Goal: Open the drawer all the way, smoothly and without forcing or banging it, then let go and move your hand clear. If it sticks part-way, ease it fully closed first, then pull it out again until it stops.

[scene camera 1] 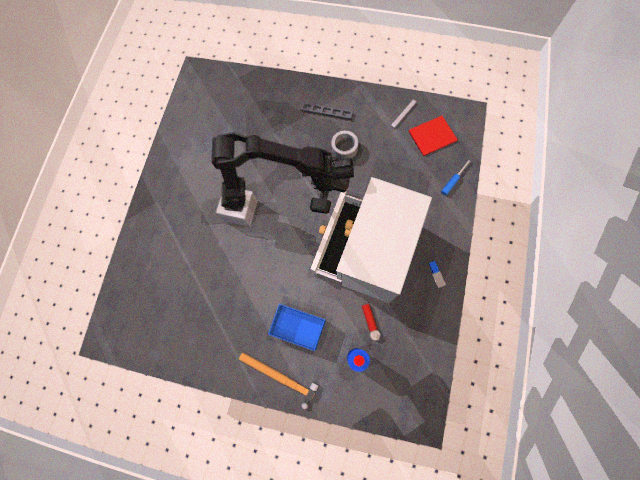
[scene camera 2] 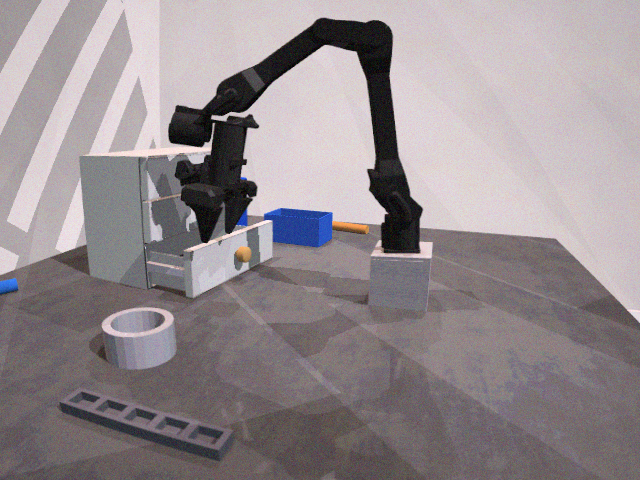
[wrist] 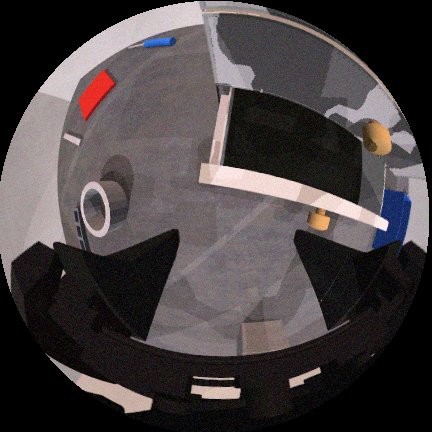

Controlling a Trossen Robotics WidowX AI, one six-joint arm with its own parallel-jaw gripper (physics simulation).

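Where they show: gripper, fingertip midpoint: [scene camera 1: 329, 193] [scene camera 2: 217, 237] [wrist: 239, 235]; arm's base at its link origin: [scene camera 1: 234, 202] [scene camera 2: 401, 248].
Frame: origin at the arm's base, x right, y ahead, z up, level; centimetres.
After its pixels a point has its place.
Note:
The lowest drawer [scene camera 1: 322, 251] {x 14.3, y 32.7, z -0.6 cm} [scene camera 2: 217, 268] {x -0.9, y 35.0, z -6.0 cm} [wrist: 260, 182] {x -3.6, y 36.5, z -0.6 cm} of the white cabinet [scene camera 1: 387, 235] {x 11.3, y 52.4, z 16.1 cm} [scene camera 2: 111, 222] {x -4.1, y 56.3, z 2.9 cm} stands out from the cabinet front. Its dark inside shows in scene camera 1 and the wrist view. Its orange round knob [scene camera 1: 322, 229] {x 5.9, y 31.7, z -3.1 cm} [scene camera 2: 243, 254] {x 4.0, y 31.2, z -4.2 cm} [wrist: 318, 220] {x 4.7, y 31.9, z -3.4 cm} is on the outer face of the drawer front. Whether the drawer is at its stop cannot be told. My gripper [scene camera 1: 324, 196] {x -5.8, y 32.9, z 1.5 cm} [scene camera 2: 217, 236] {x -5.8, y 32.9, z 1.5 cm} [wrist: 239, 235] {x -5.8, y 32.9, z 1.5 cm} is open, pointing down, with nothing between the fingers. It is near the drawer front's end on the ring's side, apart from the knob.
A grey-white ring [scene camera 1: 344, 143] {x -33.1, y 35.5, z -9.2 cm} [scene camera 2: 139, 338] {x -33.8, y 33.3, z -5.2 cm} [wrist: 95, 209] {x -33.3, y 35.7, z -8.3 cm} and a slotted dark strip [scene camera 1: 327, 111] {x -45.2, y 27.5, z -9.4 cm} [scene camera 2: 146, 423] {x -44.7, y 26.8, z -9.4 cm} lie on that side. A blue bin [scene camera 1: 297, 327] {x 39.9, y 26.6, z -9.5 cm} [scene camera 2: 299, 227] {x 34.3, y 25.7, z -4.9 cm} and hammer [scene camera 1: 273, 374] {x 56.2, y 20.9, z -7.3 cm} are on the other. The upper drawers look closed.

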